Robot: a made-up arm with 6 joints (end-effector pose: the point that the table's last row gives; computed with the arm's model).
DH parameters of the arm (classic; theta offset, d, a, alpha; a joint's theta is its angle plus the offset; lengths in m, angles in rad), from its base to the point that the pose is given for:
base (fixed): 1.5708 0.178 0 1.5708
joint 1: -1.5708 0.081 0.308 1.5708
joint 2: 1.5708 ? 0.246 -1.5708
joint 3: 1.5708 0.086 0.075 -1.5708
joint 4: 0 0.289 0.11 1.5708
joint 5: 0 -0.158 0.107 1.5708
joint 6: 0 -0.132 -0.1 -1.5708
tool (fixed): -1.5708 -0.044 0 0
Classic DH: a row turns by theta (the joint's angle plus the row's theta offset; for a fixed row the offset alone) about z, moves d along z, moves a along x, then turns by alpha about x.
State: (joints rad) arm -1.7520 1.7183 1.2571 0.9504 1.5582 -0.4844
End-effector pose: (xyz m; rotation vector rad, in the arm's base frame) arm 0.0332 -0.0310 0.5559 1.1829 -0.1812 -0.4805
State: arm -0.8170 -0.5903 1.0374 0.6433 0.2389 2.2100
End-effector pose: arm -0.1695 -0.5860 0.1602 0.9119 1.4264 -0.1541
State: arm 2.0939 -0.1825 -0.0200 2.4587 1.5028 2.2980
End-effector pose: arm -0.1283 0.0694 0.0907 1.3426 1.7399 0.5442
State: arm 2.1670 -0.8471 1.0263 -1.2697 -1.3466 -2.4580
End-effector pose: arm 0.3125 0.1185 0.1331 0.1828 -0.9745 1.8049
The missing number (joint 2, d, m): 0.073
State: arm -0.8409 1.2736 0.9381 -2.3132 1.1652 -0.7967
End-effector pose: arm -0.0981 -0.4306 0.1324 0.7057 -0.4548 2.0426
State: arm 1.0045 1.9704 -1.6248 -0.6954 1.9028 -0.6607
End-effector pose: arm -0.0546 0.0246 0.3587 -0.2772 -1.7891 -1.8958
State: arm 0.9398 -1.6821 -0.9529 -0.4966 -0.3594 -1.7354
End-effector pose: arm 0.2004 0.7246 0.1638 -1.2104 1.6992 0.9531
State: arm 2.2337 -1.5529 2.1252 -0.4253 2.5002 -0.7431
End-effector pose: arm 0.0707 0.6033 0.2554 -0.3883 0.8852 0.9958
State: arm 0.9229 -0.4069 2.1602 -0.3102 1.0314 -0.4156
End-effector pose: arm 0.3712 0.1403 -0.4727 -0.8952 1.5303 -2.2918
